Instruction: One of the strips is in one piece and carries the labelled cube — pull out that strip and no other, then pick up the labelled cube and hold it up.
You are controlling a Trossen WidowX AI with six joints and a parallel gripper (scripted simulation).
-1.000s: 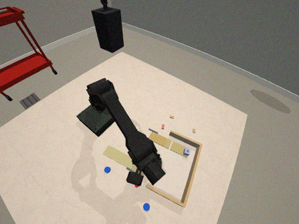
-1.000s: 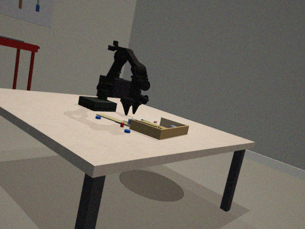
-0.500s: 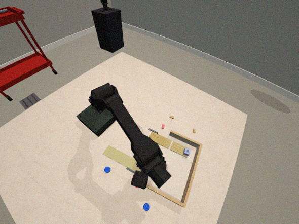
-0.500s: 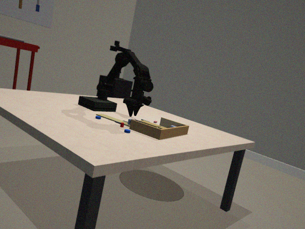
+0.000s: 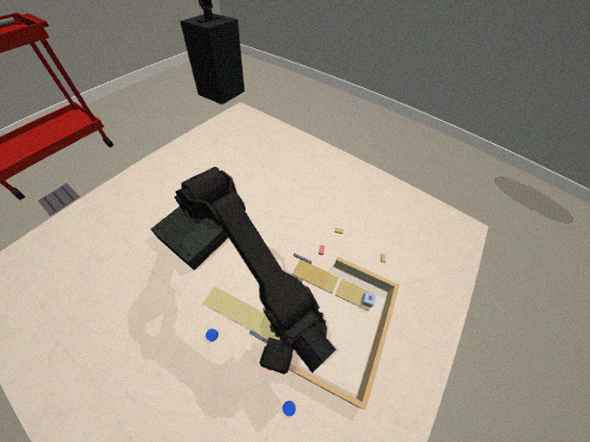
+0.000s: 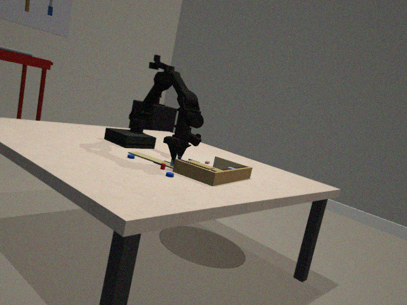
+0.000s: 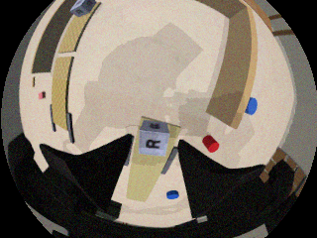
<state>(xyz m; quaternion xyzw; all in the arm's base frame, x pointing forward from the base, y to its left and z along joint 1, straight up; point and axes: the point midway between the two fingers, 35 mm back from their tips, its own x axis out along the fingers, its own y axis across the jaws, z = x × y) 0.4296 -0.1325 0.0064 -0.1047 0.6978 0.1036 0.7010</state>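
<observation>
My gripper tip is 80 mm to the left of the red disc, 20 mm above it and 10 mm short of it. From my gripper tip the other things lie so: pink block (270 mm to the left, 40 mm behind, 30 mm below).
</observation>
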